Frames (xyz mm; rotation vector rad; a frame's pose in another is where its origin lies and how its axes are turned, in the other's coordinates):
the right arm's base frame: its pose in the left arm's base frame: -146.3 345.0 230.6 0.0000 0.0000 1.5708
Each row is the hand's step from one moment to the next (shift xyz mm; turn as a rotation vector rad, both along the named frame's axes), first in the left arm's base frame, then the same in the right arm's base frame.
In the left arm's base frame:
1: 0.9 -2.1 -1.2 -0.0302 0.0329 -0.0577
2: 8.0 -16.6 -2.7 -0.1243 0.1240 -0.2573
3: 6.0 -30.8 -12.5 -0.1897 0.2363 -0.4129
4: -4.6 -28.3 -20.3 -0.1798 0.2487 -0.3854
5: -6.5 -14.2 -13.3 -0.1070 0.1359 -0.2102
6: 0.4 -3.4 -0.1 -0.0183 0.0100 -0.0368
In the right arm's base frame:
1: -2.1 -0.9 -1.2 0.0329 0.0302 -0.0577
2: -16.6 -8.0 -2.7 0.1240 0.1243 -0.2573
3: -30.8 -6.0 -12.5 0.2363 0.1897 -0.4129
4: -28.3 4.6 -20.3 0.2487 0.1798 -0.3854
5: -14.2 6.5 -13.3 0.1359 0.1070 -0.2102
6: -3.4 -0.4 -0.1 0.0100 0.0183 -0.0368

